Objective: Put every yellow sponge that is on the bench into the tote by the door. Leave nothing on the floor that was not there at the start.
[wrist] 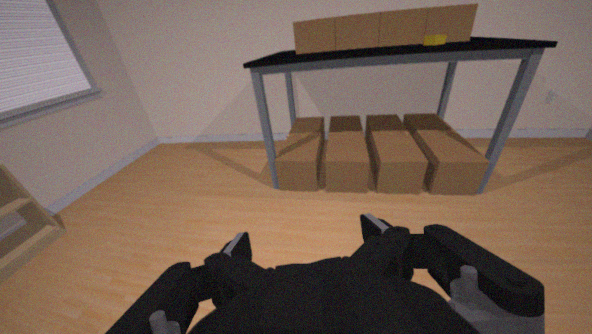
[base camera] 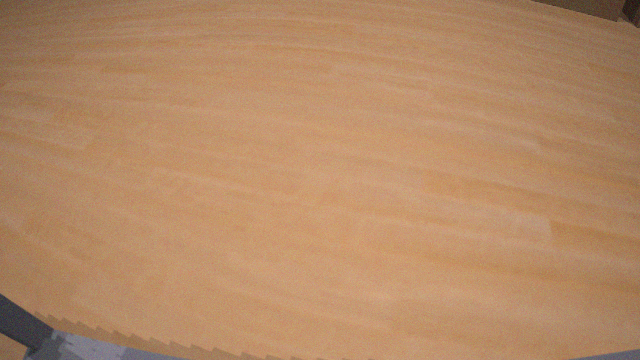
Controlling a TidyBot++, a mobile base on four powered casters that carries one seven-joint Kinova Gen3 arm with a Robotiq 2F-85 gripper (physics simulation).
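A yellow sponge lies on the black top of the bench, towards its right end, in front of a row of upright brown boxes. My gripper is open, with its fingers wide apart and no object between them. It is well away from the bench, which stands across the floor against the far wall. The tote and the door do not show in either view.
Brown boxes stand on the bench, and several long boxes lie on the floor between its legs. A wooden shelf unit is at the left edge, below a window. The wood floor fills most of the base view.
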